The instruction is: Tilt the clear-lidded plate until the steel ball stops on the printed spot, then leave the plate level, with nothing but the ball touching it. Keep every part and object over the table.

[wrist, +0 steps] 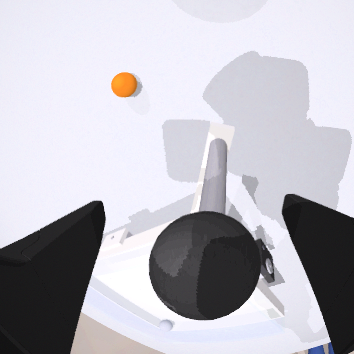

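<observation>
The white clear-lidded plate [122,277] is in the lower middle of the wrist view, partly hidden by a big black knob [205,265]. The steel ball [166,325] is at the plate's near edge, by the corner of its rim. The printed spot does not show. A grey rod [215,175] runs from behind the knob to a white foot [222,131]. My gripper [196,207] is open, one black finger on each side of the knob, with a gap on both sides.
An orange ball [124,84] lies on the white table [60,125] at the upper left. A small black fitting [267,262] is at the plate's right side. Grey shadows cover the upper right. Something blue [317,349] shows at the bottom right, beyond the table's edge.
</observation>
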